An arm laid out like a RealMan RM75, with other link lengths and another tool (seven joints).
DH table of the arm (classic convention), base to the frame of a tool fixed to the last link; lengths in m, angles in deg. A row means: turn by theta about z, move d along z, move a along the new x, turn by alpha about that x. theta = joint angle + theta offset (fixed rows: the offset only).
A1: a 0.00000, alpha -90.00, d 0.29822, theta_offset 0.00
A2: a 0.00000, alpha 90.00, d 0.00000, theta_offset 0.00
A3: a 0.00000, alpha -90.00, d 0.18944, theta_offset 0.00
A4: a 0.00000, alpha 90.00, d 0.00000, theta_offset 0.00
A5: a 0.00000, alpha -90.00, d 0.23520, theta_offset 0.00
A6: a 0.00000, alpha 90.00, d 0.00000, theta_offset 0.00
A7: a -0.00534, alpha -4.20, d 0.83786, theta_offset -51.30
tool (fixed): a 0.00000, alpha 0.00, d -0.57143, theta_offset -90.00
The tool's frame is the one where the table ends.
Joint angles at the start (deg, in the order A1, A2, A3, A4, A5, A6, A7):
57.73 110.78 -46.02 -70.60 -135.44 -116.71 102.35
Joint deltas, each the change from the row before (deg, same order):
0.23 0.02 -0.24 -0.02 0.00 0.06 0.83
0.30 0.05 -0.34 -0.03 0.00 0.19 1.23
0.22 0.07 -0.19 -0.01 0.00 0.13 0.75
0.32 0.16 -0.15 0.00 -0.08 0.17 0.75
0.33 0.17 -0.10 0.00 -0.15 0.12 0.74
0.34 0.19 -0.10 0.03 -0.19 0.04 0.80
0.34 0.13 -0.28 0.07 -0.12 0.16 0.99
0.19 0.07 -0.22 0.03 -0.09 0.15 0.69
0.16 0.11 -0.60 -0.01 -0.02 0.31 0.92
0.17 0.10 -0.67 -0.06 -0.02 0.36 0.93
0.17 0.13 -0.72 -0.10 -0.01 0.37 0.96
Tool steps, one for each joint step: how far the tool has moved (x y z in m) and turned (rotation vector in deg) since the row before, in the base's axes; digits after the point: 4 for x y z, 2 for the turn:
-0.0013 0.0004 -0.0007 0.00 -0.10 -0.49
-0.0018 0.0009 -0.0011 0.09 -0.10 -0.76
-0.0014 0.0005 -0.0008 0.04 -0.02 -0.44
-0.0020 0.0006 -0.0012 0.04 0.01 -0.39
-0.0018 0.0005 -0.0012 0.03 -0.02 -0.43
-0.0015 0.0001 -0.0014 -0.07 -0.06 -0.53
-0.0016 0.0005 -0.0016 -0.02 -0.13 -0.63
-0.0008 0.0006 -0.0010 0.05 -0.11 -0.46
-0.0010 0.0005 -0.0022 0.02 -0.28 -0.50
-0.0012 0.0006 -0.0022 0.08 -0.32 -0.43
-0.0013 0.0005 -0.0024 0.08 -0.34 -0.40

